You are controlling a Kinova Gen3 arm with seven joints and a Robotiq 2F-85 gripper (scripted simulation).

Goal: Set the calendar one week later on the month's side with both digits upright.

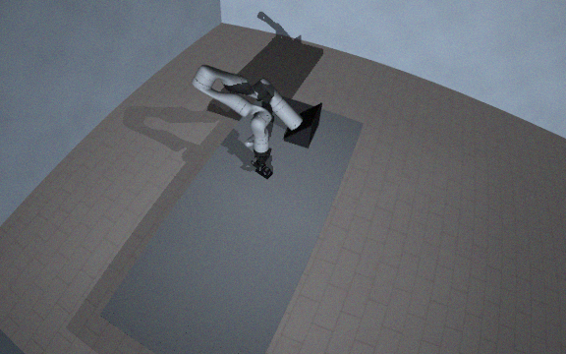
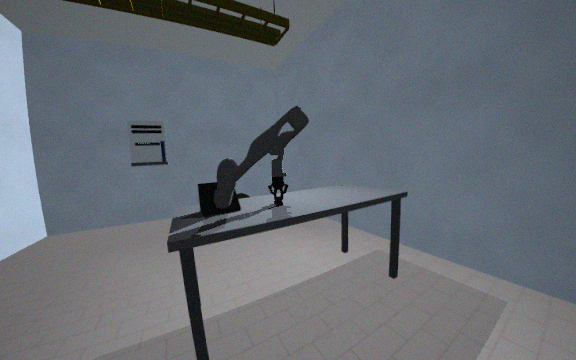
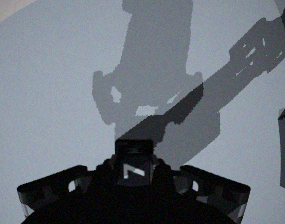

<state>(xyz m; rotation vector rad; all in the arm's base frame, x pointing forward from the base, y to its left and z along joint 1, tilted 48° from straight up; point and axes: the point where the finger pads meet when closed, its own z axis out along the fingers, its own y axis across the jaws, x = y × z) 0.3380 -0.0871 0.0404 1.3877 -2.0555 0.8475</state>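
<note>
Right now the dark calendar tray is 10 mm ahead of my hand, 20 mm to the left of it and 40 mm below it.
</note>
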